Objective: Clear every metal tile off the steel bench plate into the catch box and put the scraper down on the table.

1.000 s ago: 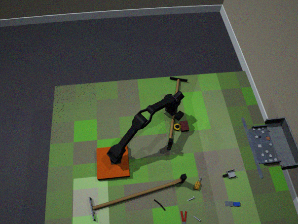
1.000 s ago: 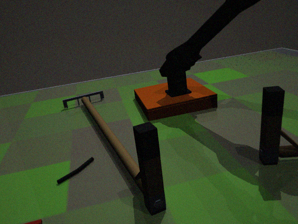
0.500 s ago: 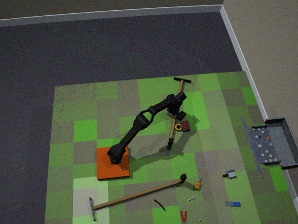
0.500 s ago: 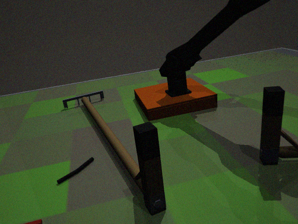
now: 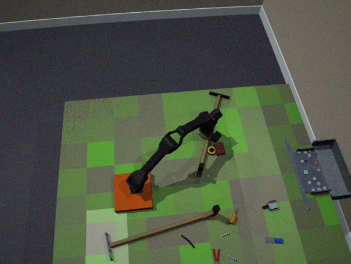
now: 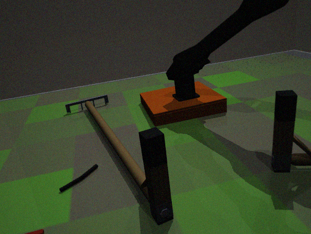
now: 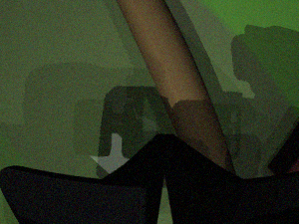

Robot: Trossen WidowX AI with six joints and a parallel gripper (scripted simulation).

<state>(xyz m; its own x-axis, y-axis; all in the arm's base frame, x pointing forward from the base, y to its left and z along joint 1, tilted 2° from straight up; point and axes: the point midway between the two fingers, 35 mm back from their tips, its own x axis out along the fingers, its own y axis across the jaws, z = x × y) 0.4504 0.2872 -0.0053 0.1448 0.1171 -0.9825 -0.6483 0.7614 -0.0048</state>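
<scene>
Right now the long scraper is 5 cm above my gripper tip, 2 cm ahead of it and 1 cm to the left of it. From my gripper tip the other things lie so: yellow ring (11 cm to the right, 1 cm ahead); black strip (61 cm to the right, 21 cm behind, 1 cm below); red block (11 cm to the right, 6 cm ahead).
</scene>
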